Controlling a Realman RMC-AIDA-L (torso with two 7-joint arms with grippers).
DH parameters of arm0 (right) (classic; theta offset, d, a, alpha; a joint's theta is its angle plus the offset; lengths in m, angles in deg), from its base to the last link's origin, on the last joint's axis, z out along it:
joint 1: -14.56 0.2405 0 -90
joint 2: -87.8 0 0 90
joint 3: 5.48 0.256 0 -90
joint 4: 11.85 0 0 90
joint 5: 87.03 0.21 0 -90
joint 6: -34.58 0 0 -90
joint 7: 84.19 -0.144 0 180
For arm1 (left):
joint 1: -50.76 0.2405 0 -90
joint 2: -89.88 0 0 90
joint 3: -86.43 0.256 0 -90
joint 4: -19.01 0 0 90
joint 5: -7.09 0.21 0 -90
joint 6: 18.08 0 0 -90
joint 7: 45.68 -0.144 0 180
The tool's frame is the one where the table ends.
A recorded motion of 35 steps. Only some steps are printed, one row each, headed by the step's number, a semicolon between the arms.
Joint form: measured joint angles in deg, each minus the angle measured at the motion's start. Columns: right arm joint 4, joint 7, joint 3, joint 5, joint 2, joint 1, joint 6; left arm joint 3, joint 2, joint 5, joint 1, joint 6, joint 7, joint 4.
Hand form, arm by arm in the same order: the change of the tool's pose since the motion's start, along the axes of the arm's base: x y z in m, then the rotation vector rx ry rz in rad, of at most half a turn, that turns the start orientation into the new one. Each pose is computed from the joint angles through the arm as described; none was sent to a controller.
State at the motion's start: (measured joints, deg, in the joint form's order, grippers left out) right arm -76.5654 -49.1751 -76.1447 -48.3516 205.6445 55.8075 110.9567; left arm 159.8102 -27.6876 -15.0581 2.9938 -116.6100 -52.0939 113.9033
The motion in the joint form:
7: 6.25 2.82 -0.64 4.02 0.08 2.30 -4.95; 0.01 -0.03 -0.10 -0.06 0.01 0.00 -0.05
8: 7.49 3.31 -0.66 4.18 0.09 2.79 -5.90; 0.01 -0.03 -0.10 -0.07 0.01 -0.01 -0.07
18: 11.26 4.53 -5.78 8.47 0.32 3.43 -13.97; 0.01 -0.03 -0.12 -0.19 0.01 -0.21 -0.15
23: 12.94 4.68 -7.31 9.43 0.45 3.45 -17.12; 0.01 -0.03 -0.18 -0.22 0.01 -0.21 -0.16
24: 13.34 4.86 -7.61 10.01 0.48 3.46 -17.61; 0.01 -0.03 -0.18 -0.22 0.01 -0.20 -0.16
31: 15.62 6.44 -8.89 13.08 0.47 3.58 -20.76; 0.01 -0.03 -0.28 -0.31 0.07 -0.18 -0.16
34: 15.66 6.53 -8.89 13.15 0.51 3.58 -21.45; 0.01 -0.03 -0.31 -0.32 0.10 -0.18 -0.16
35: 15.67 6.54 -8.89 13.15 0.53 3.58 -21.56; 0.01 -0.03 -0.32 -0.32 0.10 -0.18 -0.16
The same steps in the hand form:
7: -0.0050 0.0084 -0.0167 -0.0069 0.0523 0.0253; 0.0005 0.0000 -0.0005 -0.0020 -0.0014 -0.0010
8: -0.0045 0.0103 -0.0192 -0.0050 0.0524 0.0278; 0.0005 0.0000 -0.0005 -0.0022 -0.0012 -0.0010
18: -0.0108 0.0156 -0.0400 0.0246 0.0764 0.0727; 0.0011 0.0002 -0.0007 -0.0046 0.0005 -0.0047
23: -0.0083 0.0173 -0.0467 0.0433 0.0787 0.0731; 0.0013 0.0002 -0.0008 -0.0054 -0.0002 -0.0054
24: -0.0083 0.0171 -0.0485 0.0434 0.0843 0.0728; 0.0013 0.0002 -0.0008 -0.0053 -0.0003 -0.0052
31: -0.0070 0.0185 -0.0552 0.0575 0.1101 0.0772; 0.0022 0.0003 -0.0009 -0.0056 -0.0021 -0.0077
34: -0.0074 0.0198 -0.0549 0.0681 0.1119 0.0804; 0.0024 0.0003 -0.0010 -0.0056 -0.0027 -0.0084
35: -0.0075 0.0200 -0.0550 0.0697 0.1122 0.0808; 0.0024 0.0003 -0.0010 -0.0057 -0.0028 -0.0084

